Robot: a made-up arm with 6 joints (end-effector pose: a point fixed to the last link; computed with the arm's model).
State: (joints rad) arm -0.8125 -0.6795 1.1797 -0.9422 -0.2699 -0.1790
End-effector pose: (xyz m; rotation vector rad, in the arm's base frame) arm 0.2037 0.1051 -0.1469 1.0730 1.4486 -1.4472
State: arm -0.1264 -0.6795 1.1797 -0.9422 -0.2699 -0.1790
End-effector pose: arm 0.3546 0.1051 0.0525 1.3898 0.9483 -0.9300
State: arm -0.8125 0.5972 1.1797 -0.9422 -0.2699 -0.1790
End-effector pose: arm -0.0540 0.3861 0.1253 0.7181 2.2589 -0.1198
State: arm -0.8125 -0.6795 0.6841 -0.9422 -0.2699 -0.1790
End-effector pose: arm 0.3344 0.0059 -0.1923 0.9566 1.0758 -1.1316
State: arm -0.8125 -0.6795 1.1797 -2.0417 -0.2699 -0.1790
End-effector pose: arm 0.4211 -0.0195 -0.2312 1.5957 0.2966 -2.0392
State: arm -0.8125 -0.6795 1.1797 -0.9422 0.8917 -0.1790
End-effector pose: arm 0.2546 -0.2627 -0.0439 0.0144 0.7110 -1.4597
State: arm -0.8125 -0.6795 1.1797 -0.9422 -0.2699 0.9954
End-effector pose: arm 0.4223 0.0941 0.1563 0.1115 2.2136 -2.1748
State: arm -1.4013 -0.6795 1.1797 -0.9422 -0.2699 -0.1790
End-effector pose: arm -0.0032 0.1051 -0.2077 0.6647 1.8419 -1.8578
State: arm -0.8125 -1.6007 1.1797 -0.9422 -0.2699 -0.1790
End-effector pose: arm 0.1627 -0.2393 -0.1036 1.1172 0.5222 -2.1558
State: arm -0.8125 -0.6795 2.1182 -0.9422 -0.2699 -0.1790
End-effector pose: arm 0.1199 0.2914 0.0914 -1.1449 -2.0719 1.9309
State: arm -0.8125 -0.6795 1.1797 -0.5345 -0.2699 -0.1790
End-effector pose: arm 0.1196 0.0808 -0.0938 0.8189 1.7714 -1.1449
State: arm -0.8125 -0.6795 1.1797 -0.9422 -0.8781 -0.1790
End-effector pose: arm 0.2610 0.2807 -0.0464 1.6711 1.7828 -1.2683
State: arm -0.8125 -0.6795 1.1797 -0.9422 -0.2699 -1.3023
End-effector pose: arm 0.3836 0.1065 -0.4580 1.5128 0.5896 -0.6147
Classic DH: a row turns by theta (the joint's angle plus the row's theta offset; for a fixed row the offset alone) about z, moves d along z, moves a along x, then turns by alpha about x. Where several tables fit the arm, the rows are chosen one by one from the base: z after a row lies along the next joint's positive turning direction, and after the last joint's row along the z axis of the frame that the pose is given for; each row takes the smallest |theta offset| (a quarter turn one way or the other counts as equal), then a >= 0, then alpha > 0; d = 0 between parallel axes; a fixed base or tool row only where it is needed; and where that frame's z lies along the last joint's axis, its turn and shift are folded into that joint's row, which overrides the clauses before.
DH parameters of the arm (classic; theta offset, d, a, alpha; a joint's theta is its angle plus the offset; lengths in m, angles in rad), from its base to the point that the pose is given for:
base (fixed): 0 0.164 0 1.5708
joint 1: 0 0.007 -0.011 -1.5708
joint 2: 0 0.278 0.176 -1.5708
joint 3: -1.5708 0.128 0.072 1.5708
joint 4: 0 -0.031 -0.078 1.5708
joint 5: -1.5708 -0.288 0.19 1.5708
joint 6: 1.2884 0 0.3374 3.1416
tool (fixed): 1.2884 -0.087 0 0

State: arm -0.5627 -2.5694 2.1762 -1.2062 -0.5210 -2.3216
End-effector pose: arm -0.1382 -0.7717 -0.0456 0.2333 -2.0413 -1.2381
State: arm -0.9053 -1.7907 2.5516 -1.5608 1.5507 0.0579
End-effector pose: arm 0.0893 -0.0841 0.3451 0.8898 -0.9691 2.1266
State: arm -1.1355 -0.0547 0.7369 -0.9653 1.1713 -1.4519
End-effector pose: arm 0.7672 -0.0311 -0.3363 0.4050 0.4390 0.3871
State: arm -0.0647 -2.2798 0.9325 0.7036 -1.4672 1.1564
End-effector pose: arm 0.0437 -0.2303 0.4971 -0.4950 -2.5932 0.9352
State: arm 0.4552 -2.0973 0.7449 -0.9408 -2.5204 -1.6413
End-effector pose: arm 0.1381 -0.3211 1.0477 -1.9749 1.5621 -1.5371
